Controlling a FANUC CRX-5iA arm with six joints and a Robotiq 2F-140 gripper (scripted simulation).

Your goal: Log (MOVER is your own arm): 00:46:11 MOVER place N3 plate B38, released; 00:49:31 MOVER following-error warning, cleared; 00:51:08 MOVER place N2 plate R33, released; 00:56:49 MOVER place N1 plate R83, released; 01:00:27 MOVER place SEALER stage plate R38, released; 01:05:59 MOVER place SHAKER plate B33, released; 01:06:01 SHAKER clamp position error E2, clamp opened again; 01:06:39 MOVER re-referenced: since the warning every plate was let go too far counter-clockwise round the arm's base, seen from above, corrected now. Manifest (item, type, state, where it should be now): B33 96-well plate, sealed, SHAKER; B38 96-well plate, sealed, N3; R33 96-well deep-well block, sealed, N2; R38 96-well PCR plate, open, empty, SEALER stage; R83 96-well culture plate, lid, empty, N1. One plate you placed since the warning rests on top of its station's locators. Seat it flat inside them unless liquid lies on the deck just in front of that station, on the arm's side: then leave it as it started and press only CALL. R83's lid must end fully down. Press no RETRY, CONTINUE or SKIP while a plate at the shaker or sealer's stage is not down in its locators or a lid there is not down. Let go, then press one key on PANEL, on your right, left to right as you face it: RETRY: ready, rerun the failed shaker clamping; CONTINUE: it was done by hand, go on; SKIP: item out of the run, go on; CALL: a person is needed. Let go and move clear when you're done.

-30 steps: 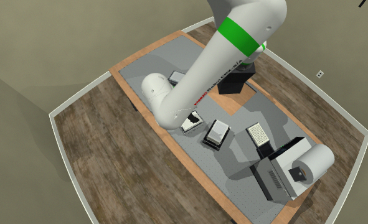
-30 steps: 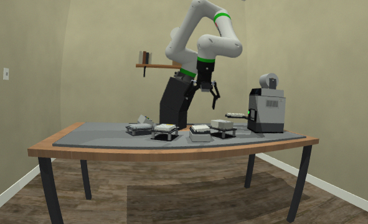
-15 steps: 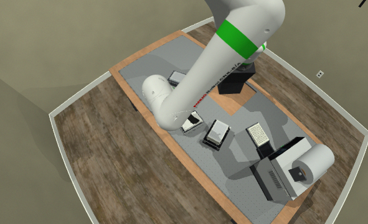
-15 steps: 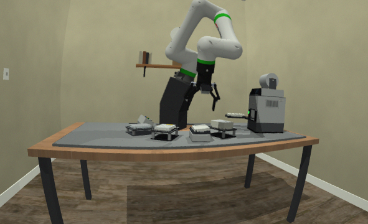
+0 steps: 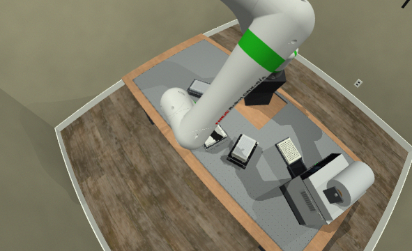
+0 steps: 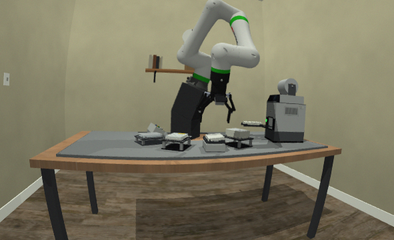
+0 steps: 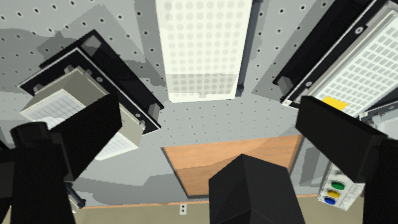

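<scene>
Right now my hand is 12 cm above the grey shaker, 3 cm short of it and 1 cm to the right of it. Round my hand: white retry button (37 cm behind, 19 cm to the right, 9 cm below); then flat plate (29 cm to the right, 23 cm behind, 11 cm below); then PCR plate (40 cm to the left, 16 cm behind, 4 cm below).
</scene>
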